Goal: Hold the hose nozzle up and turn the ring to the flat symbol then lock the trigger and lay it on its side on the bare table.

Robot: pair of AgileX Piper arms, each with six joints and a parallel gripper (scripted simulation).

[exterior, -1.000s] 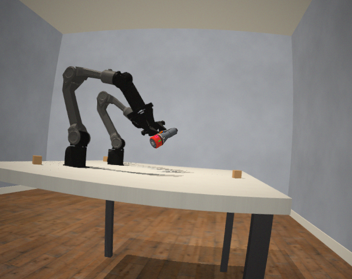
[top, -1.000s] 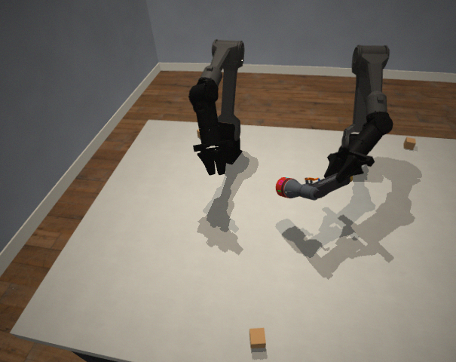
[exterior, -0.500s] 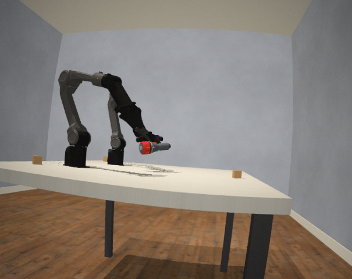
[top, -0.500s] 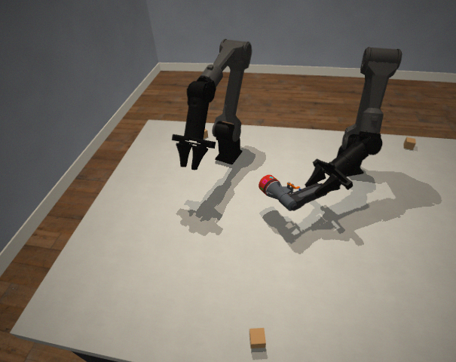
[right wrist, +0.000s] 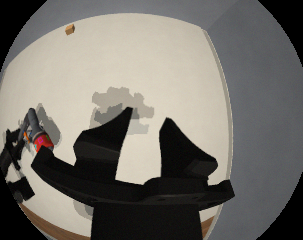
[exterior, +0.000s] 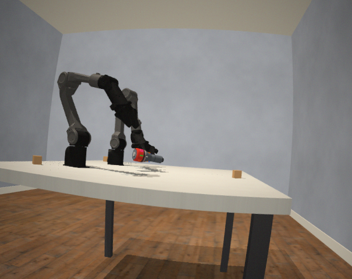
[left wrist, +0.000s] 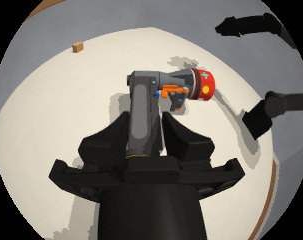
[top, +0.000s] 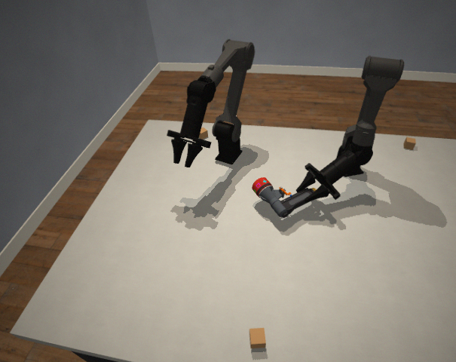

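Observation:
My left hand is 20 mm past the red spray ring and 130 mm to the left of it. Round my left hand: white trigger bar: 20 mm to the right, 10 mm below.

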